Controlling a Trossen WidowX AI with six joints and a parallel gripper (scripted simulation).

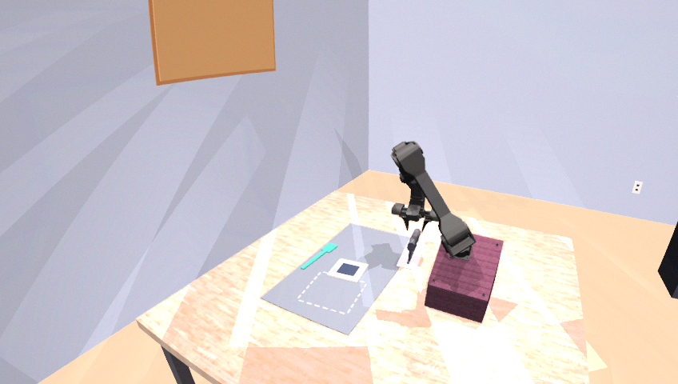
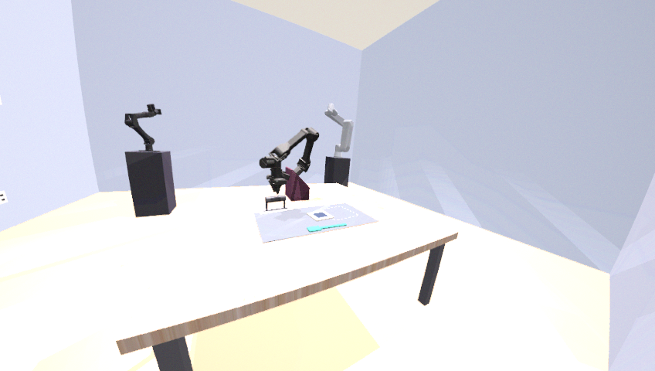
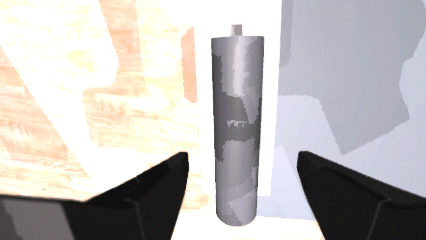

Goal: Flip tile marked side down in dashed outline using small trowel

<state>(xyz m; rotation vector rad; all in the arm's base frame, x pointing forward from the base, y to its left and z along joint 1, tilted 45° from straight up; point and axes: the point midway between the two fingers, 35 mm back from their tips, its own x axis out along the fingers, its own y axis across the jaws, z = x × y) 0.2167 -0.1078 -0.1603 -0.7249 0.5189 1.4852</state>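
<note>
Right now my gripper tip is 20 mm to the right of the small trowel and 70 mm above it. Round my gripper tip: grey mat 180 mm ahead, 190 mm to the left, 120 mm below; white tile 180 mm ahead, 220 mm to the left, 100 mm below; teal flat tool 320 mm ahead, 170 mm to the left, 100 mm below.
</note>
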